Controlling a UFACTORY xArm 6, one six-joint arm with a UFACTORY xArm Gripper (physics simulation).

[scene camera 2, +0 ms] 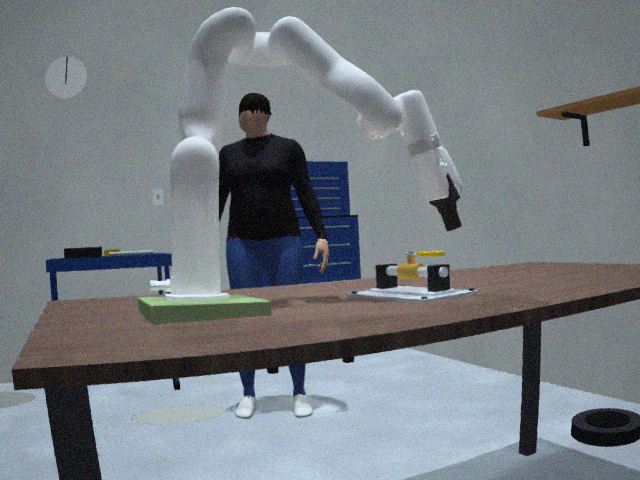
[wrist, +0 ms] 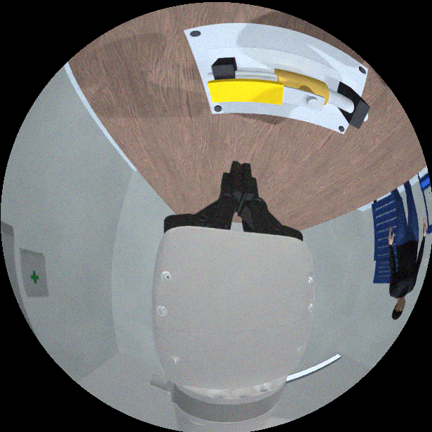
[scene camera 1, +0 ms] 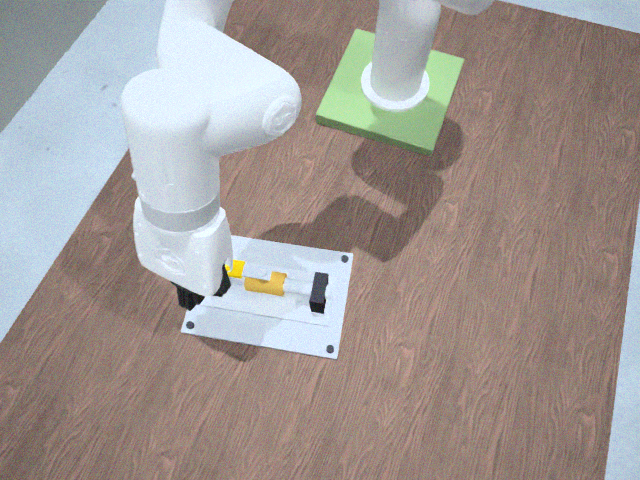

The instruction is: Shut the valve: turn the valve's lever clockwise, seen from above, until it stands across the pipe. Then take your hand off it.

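The yellow lever (scene camera 1: 236, 268) (scene camera 2: 431, 253) (wrist: 245, 92) stands along the pipe (scene camera 1: 298, 287) (wrist: 341, 101), on top of the orange valve body (scene camera 1: 264, 285) (scene camera 2: 409, 271) (wrist: 300, 82). In scene camera 1 the lever's outer end is hidden behind my hand. My gripper (scene camera 1: 187, 304) (scene camera 2: 453, 227) (wrist: 237, 172) is shut and empty, with its black fingertips together. It hangs tilted above the lever's outer-end side of the valve, clearly higher than the lever and apart from it.
Black blocks (scene camera 1: 319, 292) (scene camera 2: 438, 277) (wrist: 354, 106) hold up the pipe on a white plate (scene camera 1: 289, 338) (wrist: 250, 35) with dark corner bolts. The arm stands on a green base (scene camera 1: 343, 93) (scene camera 2: 206, 310) on the wooden table (scene camera 1: 465, 361) (scene camera 2: 129, 341). A person (scene camera 2: 263, 186) stands behind the table.
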